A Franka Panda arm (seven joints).
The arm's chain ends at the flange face. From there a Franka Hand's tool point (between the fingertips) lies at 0.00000 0.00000 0.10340 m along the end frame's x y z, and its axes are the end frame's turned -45 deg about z.
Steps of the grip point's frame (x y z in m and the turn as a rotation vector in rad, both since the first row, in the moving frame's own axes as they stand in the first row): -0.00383, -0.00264, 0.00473, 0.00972, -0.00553, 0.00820; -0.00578, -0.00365, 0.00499, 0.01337, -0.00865, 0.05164; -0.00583, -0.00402, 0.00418, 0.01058, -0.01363, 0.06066; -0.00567, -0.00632, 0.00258, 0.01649, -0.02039, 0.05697; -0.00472, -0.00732, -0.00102, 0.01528, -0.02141, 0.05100; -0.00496, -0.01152, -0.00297, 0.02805, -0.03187, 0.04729; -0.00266, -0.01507, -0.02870, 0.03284, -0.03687, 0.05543
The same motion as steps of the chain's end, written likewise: -0.00346, 0.00115, 0.00474, 0.00296, -0.01078, 0.00820; -0.00507, 0.00189, 0.00500, 0.00334, -0.01557, 0.05164; -0.00519, 0.00111, 0.00420, -0.00216, -0.01712, 0.06066; -0.00578, -0.00067, 0.00262, -0.00276, -0.02608, 0.05697; -0.00582, -0.00222, -0.00098, -0.00433, -0.02594, 0.05100; -0.00727, -0.00481, -0.00288, -0.00270, -0.04237, 0.04729; -0.00744, -0.00893, -0.02857, -0.00285, -0.04929, 0.05543
